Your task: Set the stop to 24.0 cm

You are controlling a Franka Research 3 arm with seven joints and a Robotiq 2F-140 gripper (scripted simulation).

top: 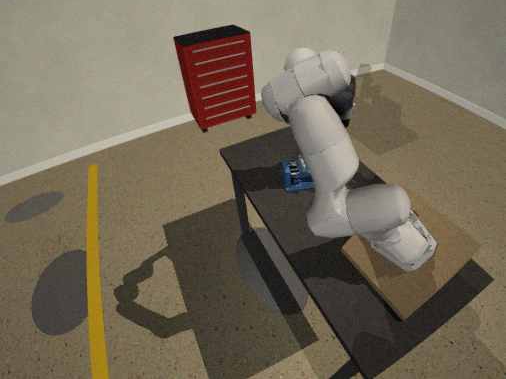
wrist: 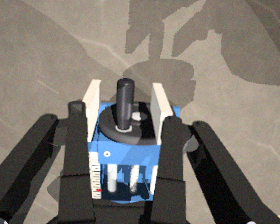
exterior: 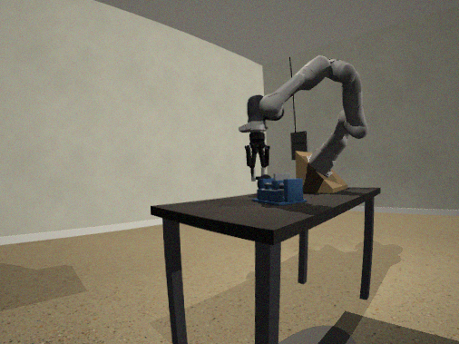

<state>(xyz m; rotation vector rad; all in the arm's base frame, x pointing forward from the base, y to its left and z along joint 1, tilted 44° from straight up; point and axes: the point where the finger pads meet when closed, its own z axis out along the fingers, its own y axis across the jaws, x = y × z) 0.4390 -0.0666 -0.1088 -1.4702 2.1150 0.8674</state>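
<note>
The handwheel grip is 20 mm below my hand.
</note>
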